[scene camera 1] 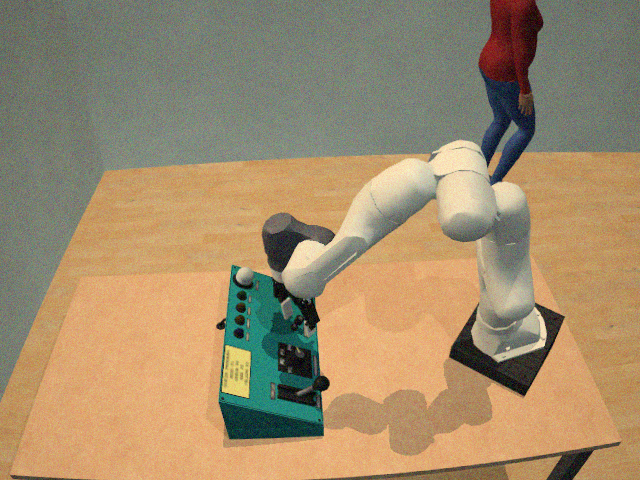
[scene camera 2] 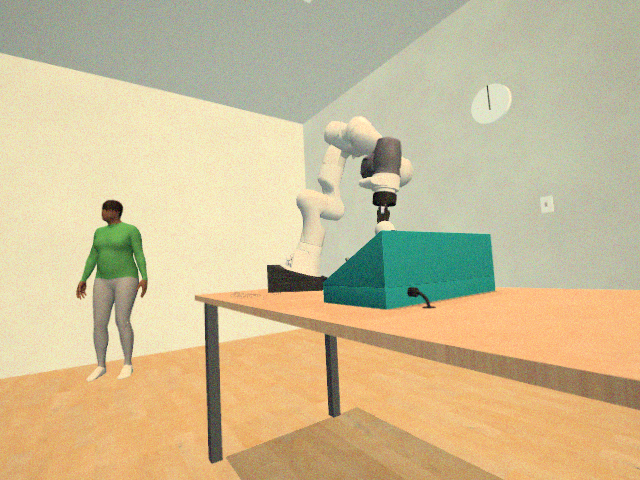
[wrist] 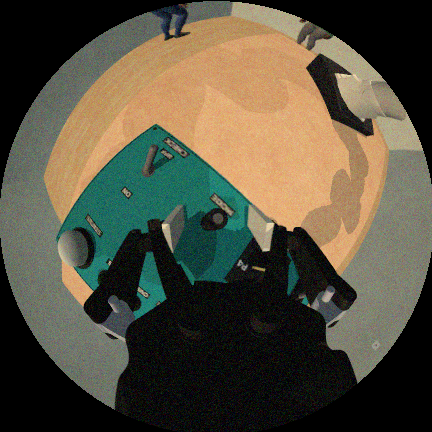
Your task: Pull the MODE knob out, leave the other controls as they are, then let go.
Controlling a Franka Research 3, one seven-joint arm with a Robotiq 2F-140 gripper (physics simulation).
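Observation:
The MODE knob [scene camera 1: 296,322] [wrist: 215,219] is a small dark round knob with a grey top, on the sloped face of the teal control box [scene camera 1: 263,320] [scene camera 2: 434,263] [wrist: 120,215]. In the wrist view it lies beside its MODE label [wrist: 222,204], between and beyond the pale finger pads. My gripper [scene camera 1: 298,318] [wrist: 215,214] is open and empty, pointing down over the box with one pad on each side of the knob. How far the pads are above the panel is hard to tell. In scene camera 2 the box hides the knob and the fingertips.
On the box are a white ball knob [scene camera 1: 244,276] [scene camera 2: 384,226] [wrist: 74,248], a grey toggle [wrist: 150,161] labelled CHECK, several small dark round controls, a dark P4 plate [wrist: 248,262] and a black-knobbed lever [scene camera 1: 321,382]. A small black bent piece [scene camera 1: 221,324] [scene camera 2: 421,297] stands behind the box.

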